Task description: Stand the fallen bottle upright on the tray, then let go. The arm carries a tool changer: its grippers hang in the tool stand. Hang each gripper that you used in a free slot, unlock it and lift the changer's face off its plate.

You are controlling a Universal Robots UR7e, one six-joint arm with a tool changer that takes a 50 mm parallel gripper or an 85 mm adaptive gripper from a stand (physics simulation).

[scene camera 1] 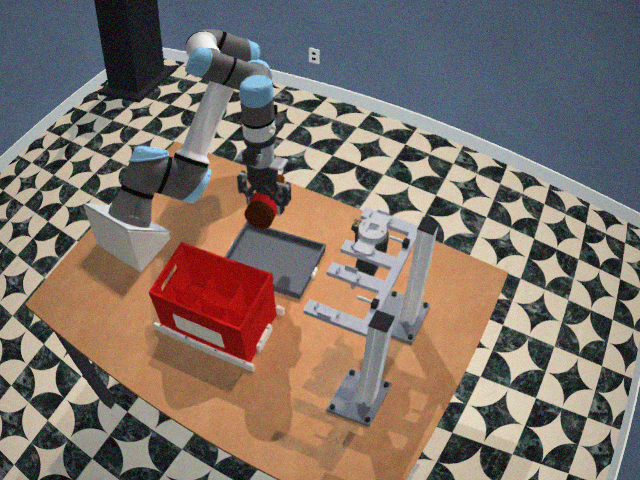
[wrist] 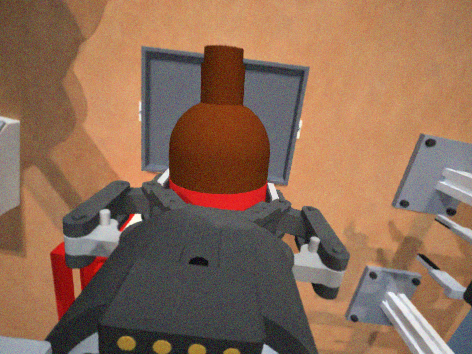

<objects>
brown bottle: scene camera 1 261, 211; wrist 219, 150
gripper: scene camera 1 263, 178; wrist 185, 271
</objects>
